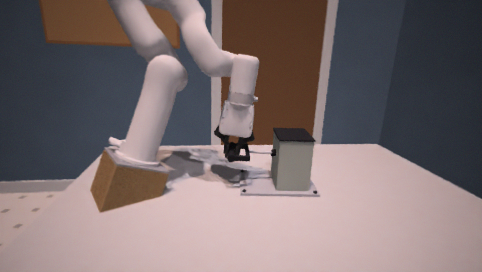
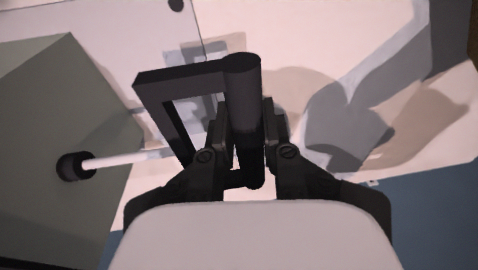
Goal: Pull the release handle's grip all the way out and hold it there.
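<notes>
The release handle's black grip point(image 1: 242, 152) point(image 2: 243, 97) is a thick round bar on a D-shaped frame. A thin pale rod point(image 1: 261, 152) point(image 2: 125, 159) joins the frame to a black collar point(image 1: 273, 152) point(image 2: 76, 166) on the side of the grey-green box point(image 1: 291, 165) point(image 2: 55, 115). The grip stands off from the box, with a length of rod showing between them. My gripper point(image 1: 234, 150) point(image 2: 246, 114) is shut on the grip's round bar, one finger on each side of it. The fingers hide part of the bar and of the frame.
The box has a black top point(image 1: 293, 134) and stands on a flat light base plate point(image 1: 257, 189) point(image 2: 145, 30) with dark screws at its corners. The plate lies on the white table point(image 1: 200, 230). The arm's brown wedge-shaped mount point(image 1: 131, 186) stands at the table's left.
</notes>
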